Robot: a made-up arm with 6 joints. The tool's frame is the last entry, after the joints. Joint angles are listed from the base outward.
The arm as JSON. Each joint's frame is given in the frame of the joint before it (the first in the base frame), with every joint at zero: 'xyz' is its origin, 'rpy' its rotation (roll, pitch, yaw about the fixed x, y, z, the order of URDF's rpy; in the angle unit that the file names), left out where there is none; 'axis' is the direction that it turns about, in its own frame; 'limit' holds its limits. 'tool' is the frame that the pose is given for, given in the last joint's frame.
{
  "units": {
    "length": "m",
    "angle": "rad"
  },
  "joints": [
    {
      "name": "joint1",
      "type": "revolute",
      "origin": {
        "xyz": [
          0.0,
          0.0,
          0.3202
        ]
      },
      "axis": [
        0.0,
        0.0,
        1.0
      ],
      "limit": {
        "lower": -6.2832,
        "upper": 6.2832
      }
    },
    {
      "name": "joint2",
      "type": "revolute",
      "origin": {
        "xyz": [
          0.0,
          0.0,
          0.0
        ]
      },
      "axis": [
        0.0,
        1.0,
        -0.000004
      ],
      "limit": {
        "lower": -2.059,
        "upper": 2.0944
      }
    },
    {
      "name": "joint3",
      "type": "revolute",
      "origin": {
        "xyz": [
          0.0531,
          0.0,
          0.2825
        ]
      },
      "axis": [
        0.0,
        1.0,
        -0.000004
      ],
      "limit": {
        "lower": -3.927,
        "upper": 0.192
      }
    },
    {
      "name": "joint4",
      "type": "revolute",
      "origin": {
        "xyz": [
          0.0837,
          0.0,
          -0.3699
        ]
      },
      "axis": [
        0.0,
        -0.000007,
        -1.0
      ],
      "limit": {
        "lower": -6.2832,
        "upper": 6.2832
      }
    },
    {
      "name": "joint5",
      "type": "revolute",
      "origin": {
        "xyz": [
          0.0,
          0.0,
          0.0
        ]
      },
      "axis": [
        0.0,
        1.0,
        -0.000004
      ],
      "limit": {
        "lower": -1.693,
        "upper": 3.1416
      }
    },
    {
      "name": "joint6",
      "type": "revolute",
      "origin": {
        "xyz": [
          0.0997,
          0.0,
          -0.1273
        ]
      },
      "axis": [
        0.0,
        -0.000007,
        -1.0
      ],
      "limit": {
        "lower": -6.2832,
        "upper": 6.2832
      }
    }
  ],
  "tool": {
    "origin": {
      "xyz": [
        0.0,
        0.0,
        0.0
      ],
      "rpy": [
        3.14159,
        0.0,
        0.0
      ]
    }
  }
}
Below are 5 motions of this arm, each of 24 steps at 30 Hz.
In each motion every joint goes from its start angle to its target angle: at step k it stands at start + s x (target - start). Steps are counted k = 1, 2, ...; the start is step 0. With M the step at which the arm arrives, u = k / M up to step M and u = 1 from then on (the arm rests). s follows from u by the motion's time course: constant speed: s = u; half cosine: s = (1 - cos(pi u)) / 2; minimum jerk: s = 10 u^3 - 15 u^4 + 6 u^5.
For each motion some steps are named. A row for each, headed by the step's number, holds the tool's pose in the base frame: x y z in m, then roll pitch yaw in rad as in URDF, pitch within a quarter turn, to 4 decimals.
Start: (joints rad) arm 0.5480 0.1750 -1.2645 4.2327 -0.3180 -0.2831
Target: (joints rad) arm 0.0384 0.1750 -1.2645 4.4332 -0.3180 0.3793
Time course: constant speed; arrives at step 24
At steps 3, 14, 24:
3: 0.4042 0.3492 0.3982 2.2227 0.3886 2.6829
14: 0.4779 0.2522 0.4082 2.1404 0.0678 2.2190
24: 0.5251 0.1496 0.4177 2.1304 -0.2366 1.8219

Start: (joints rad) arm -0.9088 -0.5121 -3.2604 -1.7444 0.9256 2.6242
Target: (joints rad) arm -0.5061 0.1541 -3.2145 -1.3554 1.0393 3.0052
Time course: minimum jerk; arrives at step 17
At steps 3, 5, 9, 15, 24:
3: -0.3193 0.3291 0.9774 0.3346 1.1081 -2.6012
5: -0.2993 0.2714 1.0123 0.2485 1.0716 -2.5681
9: -0.1789 0.0797 1.0970 -0.0378 0.9965 -2.4133
15: 0.0235 -0.0794 1.1163 -0.3698 1.0124 -2.2606
24: 0.0308 -0.0832 1.1156 -0.3813 1.0144 -2.2572

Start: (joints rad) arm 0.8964 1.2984 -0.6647 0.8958 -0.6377 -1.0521
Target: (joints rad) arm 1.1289 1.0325 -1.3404 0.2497 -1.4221 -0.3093
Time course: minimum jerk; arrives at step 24
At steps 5, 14, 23, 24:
5: 0.2312 0.1040 -0.0918 2.6778 0.2075 1.1609
14: 0.3090 0.3932 0.0593 2.2797 -0.8630 1.5641
23: 0.2742 0.4979 0.2093 0.9975 -1.2943 3.0052
24: 0.2741 0.4980 0.2096 0.9928 -1.2941 3.0103

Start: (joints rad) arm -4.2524 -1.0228 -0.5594 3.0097 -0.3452 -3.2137
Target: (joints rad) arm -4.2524 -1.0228 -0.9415 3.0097 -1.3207 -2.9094
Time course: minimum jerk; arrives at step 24
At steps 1, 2, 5, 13, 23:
1: -0.0917 0.2257 0.4660 2.5935 -1.1801 2.5671
2: -0.0915 0.2253 0.4664 2.5997 -1.1786 2.5604
5: -0.0878 0.2193 0.4718 2.6788 -1.1566 2.4739
13: -0.0536 0.1562 0.5232 3.0657 -0.9004 1.9950
23: -0.0235 0.0914 0.5713 -3.1171 -0.6564 1.7806

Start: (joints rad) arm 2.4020 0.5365 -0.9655 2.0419 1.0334 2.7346
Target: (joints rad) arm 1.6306 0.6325 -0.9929 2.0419 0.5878 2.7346
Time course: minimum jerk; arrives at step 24
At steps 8, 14, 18, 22, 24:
8: -0.3415 0.3685 0.0928 2.1038 -0.6888 -1.9329
14: -0.1665 0.4558 0.0647 2.3254 -0.5925 -2.4766
18: -0.0618 0.4708 0.0520 2.4302 -0.5254 -2.7553
22: -0.0193 0.4702 0.0474 2.4695 -0.4959 -2.8644
24: -0.0171 0.4700 0.0472 2.4715 -0.4943 -2.8699

